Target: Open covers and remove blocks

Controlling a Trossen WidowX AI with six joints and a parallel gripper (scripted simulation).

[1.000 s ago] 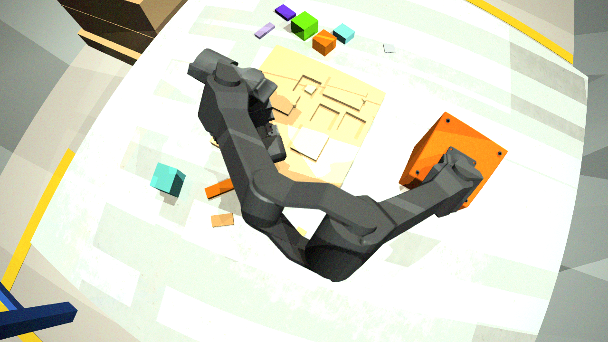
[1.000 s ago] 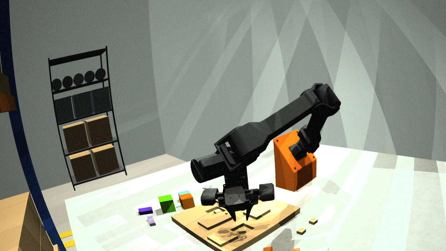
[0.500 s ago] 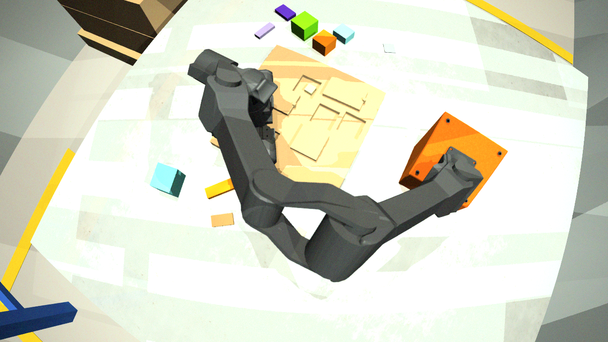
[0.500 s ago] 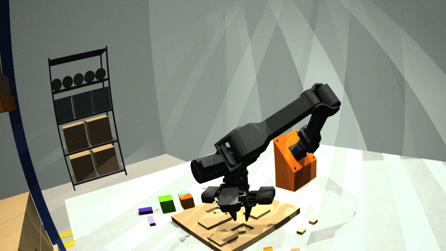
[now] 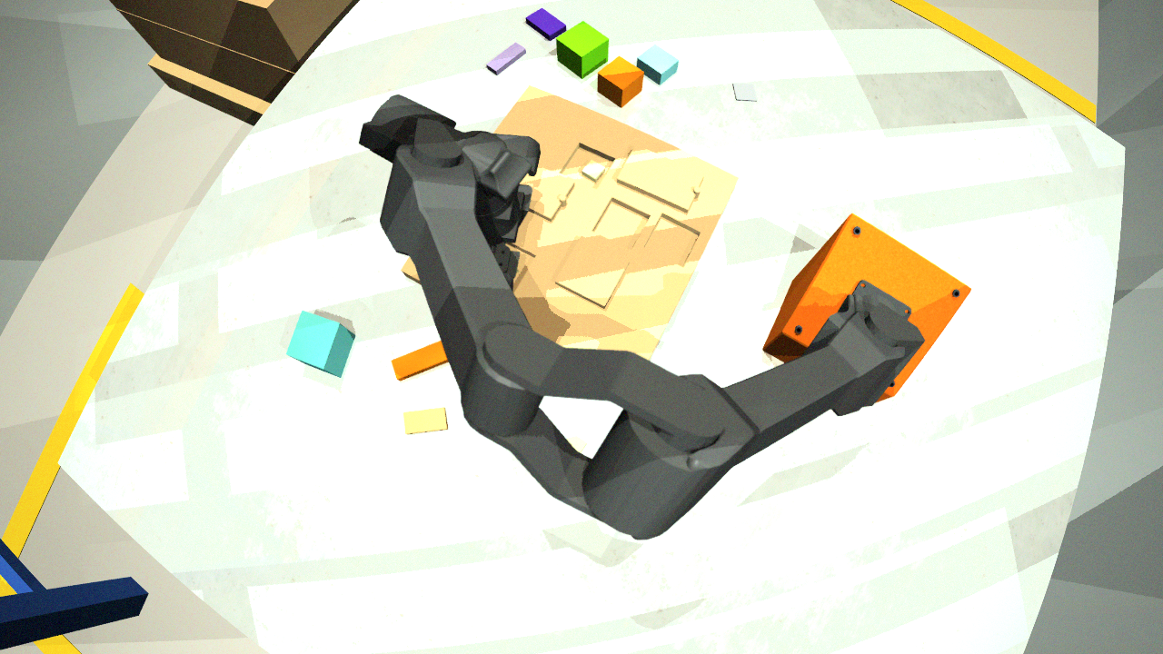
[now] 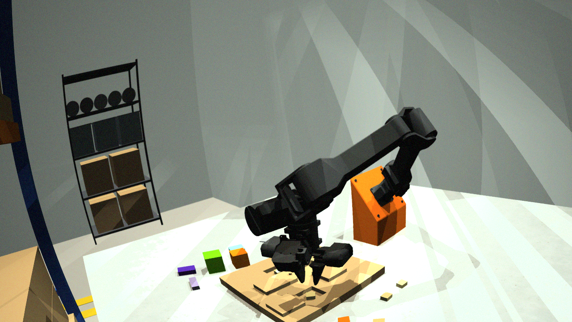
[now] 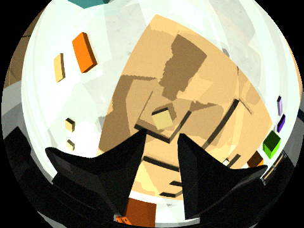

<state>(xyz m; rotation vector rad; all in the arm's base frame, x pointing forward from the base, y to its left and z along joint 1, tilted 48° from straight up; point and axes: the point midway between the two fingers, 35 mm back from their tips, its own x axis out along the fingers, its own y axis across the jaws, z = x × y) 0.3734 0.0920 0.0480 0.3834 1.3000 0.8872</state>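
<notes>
My gripper tip is 20 mm past the pale cyan block, 350 mm to the left of it and 40 mm above it. The rest, counted from my gripper tip: tan slab: 10 mm behind, 200 mm to the left, 50 mm below; teal cube: 140 mm ahead, 190 mm to the left, 30 mm below; orange flat piece: 30 mm ahead, 140 mm to the left, 50 mm below.
</notes>
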